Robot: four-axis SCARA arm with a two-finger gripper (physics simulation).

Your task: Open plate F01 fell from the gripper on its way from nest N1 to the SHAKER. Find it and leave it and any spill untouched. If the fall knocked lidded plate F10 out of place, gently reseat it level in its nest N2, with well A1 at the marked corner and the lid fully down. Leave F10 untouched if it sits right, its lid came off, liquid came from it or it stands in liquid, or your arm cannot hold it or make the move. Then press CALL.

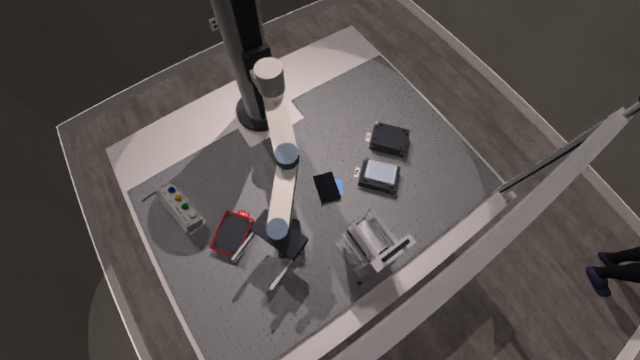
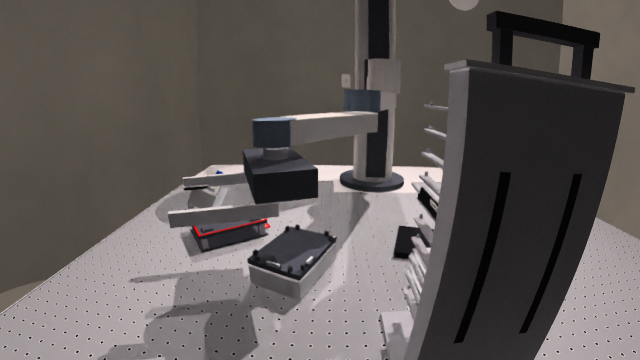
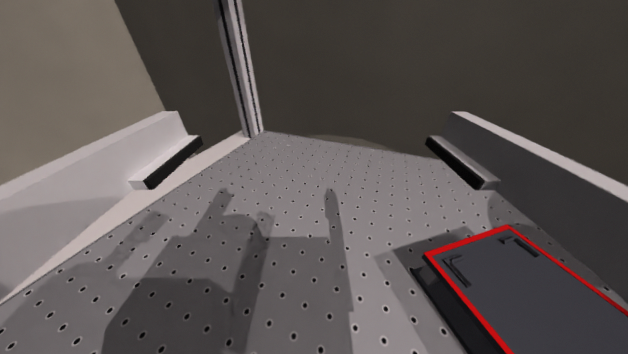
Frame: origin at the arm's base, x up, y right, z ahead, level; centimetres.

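Where they show: gripper, between the fingertips: [image 1: 251,275] [image 2: 177,198] [image 3: 314,127]; arm's base, origin of its link: [image 1: 262,110] [image 2: 371,181].
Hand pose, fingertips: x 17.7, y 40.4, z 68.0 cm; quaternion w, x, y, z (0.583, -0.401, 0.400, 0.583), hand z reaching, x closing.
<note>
Things, the pixels of their top centre, and the offset from my fingertips. "pt": a spot on its surface instead. Level surfaces: height alone.
- dark flat plate, centre of its top: [image 2: 415,239] [image 1: 327,186] dx -15.0, dy -43.1, dz -16.1 cm
- table with a blue patch, height of its surface: dx -16.3 cm
- pale lidded plate, centre of its top: [image 1: 381,171] dx -10.2, dy -65.2, dz -7.8 cm
- light box with a dark top, a spot on its surface: [image 2: 292,252] pt dx -10.9, dy -17.7, dz -4.2 cm
- button box, a spot on its surface: [image 1: 182,207] pt dx -9.1, dy +11.6, dz -39.4 cm
- red-edged dark tray, centre of its top: [image 3: 573,326] [image 2: 225,216] [image 1: 231,233] dx -12.0, dy +0.2, dz -20.2 cm
A dark flat plate [image 1: 327,187] [image 2: 406,243], apparently F01, lies on the table with a blue patch [image 1: 339,187] showing at its edge. A pale lidded plate [image 1: 381,172], apparently F10, sits on a black nest [image 1: 376,189]; whether it is level and the lid fully down is too small to tell. Another black nest [image 1: 389,139] beside it holds no plate. The shaker, a light box with a dark top [image 2: 292,252], stands below and beside my gripper. My gripper [image 1: 252,273] [image 2: 178,200] [image 3: 314,127] is open and empty, above the table. The button box [image 1: 181,207] has blue, yellow, green and white buttons; their labels are unreadable.
A red-edged dark tray [image 1: 232,233] [image 2: 230,236] [image 3: 545,295] lies near the gripper's fingers. A slotted rack [image 1: 372,240] [image 2: 525,200] with a handle stands near the table edge. A person's legs [image 1: 620,271] show beyond the frame rail [image 1: 470,255].
</note>
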